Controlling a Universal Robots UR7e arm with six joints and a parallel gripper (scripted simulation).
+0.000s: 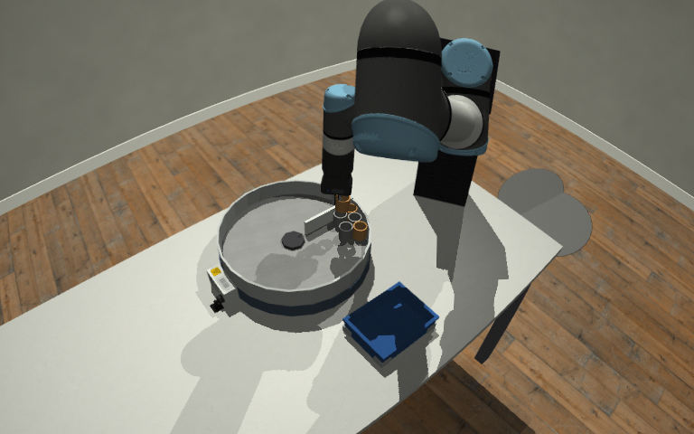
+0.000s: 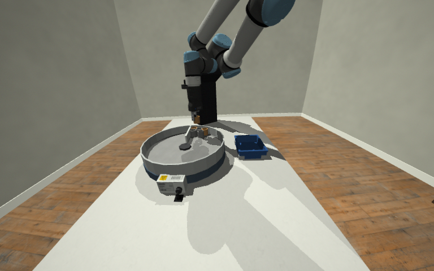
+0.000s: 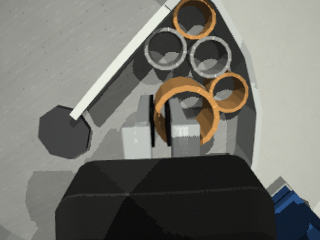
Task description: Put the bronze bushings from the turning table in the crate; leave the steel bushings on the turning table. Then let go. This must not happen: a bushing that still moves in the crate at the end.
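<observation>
Right now the blue crate is 6 cm behind my hand, 31 cm to the left of it and 16 cm below it. The rest, counted from my hand: round turning table (12 cm ahead, 1 cm to the left, 13 cm below).
</observation>
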